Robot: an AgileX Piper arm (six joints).
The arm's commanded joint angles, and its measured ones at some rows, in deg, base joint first. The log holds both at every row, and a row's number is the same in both.
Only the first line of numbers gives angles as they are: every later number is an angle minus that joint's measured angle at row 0.
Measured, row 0:
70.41, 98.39, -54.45, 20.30, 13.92, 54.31
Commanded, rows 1 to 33:
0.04, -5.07, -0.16, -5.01, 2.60, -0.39
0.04, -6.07, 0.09, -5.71, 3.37, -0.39
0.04, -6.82, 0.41, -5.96, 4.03, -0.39
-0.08, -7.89, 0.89, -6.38, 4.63, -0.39
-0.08, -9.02, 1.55, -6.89, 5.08, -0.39
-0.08, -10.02, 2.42, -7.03, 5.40, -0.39
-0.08, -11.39, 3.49, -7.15, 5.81, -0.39
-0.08, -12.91, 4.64, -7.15, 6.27, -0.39
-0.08, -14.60, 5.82, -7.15, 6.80, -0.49
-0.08, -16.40, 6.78, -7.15, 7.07, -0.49
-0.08, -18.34, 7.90, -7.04, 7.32, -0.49
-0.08, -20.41, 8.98, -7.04, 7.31, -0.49
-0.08, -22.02, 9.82, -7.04, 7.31, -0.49
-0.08, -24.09, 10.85, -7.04, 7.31, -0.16
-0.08, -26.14, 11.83, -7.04, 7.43, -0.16
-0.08, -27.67, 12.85, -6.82, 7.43, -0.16
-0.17, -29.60, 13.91, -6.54, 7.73, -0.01
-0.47, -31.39, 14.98, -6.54, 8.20, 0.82
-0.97, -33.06, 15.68, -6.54, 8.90, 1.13
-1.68, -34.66, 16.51, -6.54, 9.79, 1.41
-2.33, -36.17, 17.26, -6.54, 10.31, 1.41
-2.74, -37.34, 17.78, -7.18, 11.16, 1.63
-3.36, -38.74, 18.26, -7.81, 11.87, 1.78
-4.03, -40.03, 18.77, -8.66, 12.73, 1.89
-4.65, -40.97, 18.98, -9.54, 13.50, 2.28
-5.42, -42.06, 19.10, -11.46, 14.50, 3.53
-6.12, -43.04, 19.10, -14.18, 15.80, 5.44
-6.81, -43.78, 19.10, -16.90, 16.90, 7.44
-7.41, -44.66, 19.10, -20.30, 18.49, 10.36
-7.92, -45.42, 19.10, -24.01, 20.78, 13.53
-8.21, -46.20, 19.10, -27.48, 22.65, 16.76
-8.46, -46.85, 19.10, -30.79, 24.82, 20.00
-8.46, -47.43, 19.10, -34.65, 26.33, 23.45
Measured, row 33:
-7.23, -44.73, 18.95, -21.71, 19.99, 11.95
